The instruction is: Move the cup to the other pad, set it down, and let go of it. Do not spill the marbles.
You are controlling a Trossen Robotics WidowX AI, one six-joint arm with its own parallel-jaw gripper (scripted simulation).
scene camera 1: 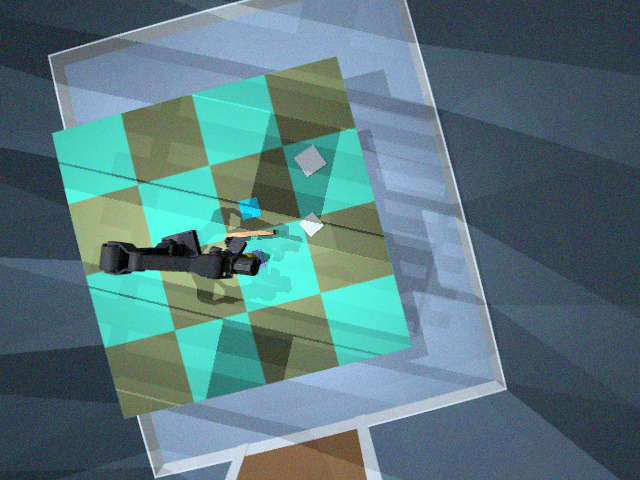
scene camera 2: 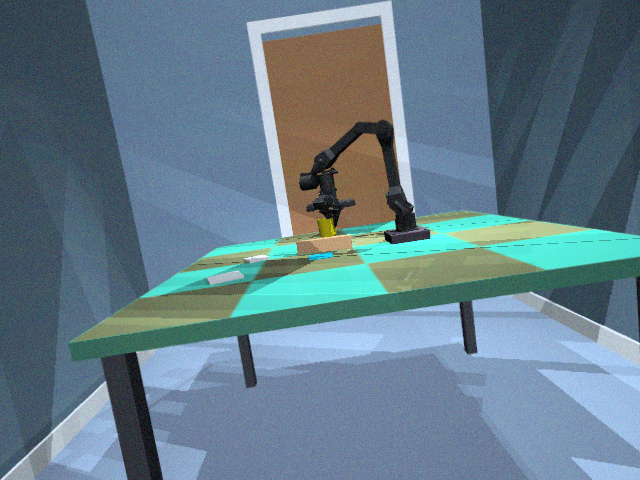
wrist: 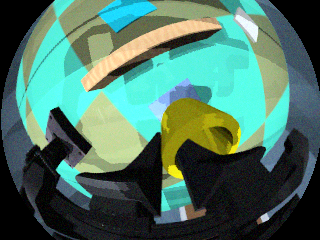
Labels:
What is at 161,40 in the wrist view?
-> A low wooden wall.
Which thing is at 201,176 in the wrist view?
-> My gripper.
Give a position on a yellow cup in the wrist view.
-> At 187,118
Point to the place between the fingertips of my gripper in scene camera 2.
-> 333,227

